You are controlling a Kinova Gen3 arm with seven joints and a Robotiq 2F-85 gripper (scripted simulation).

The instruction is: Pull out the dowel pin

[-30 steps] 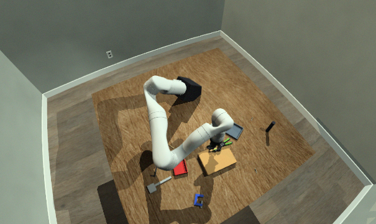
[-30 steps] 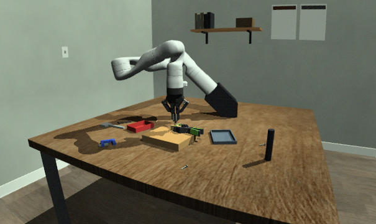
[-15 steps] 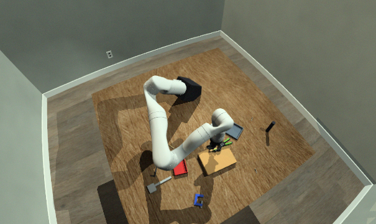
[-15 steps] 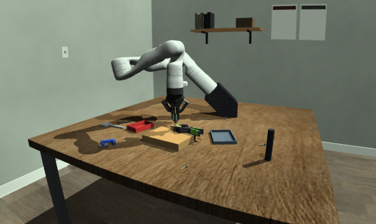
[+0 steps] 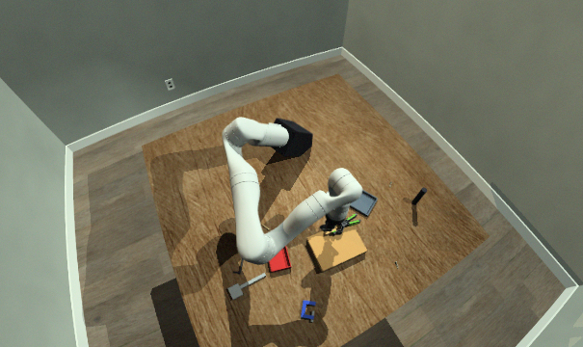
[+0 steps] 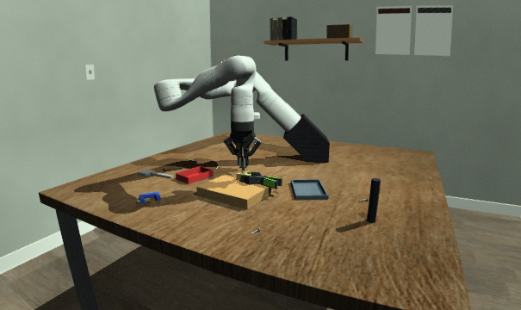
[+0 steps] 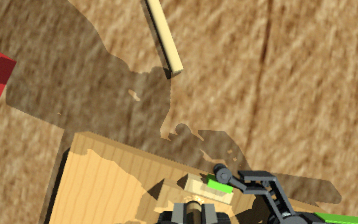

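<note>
Right now the dowel pin is 2 cm below my hand. Round my hand: thin pale stick: 12 cm behind, 5 cm to the right, 9 cm below; small wooden block: 5 cm below; tan bench board: 6 cm ahead, 7 cm below.
</note>
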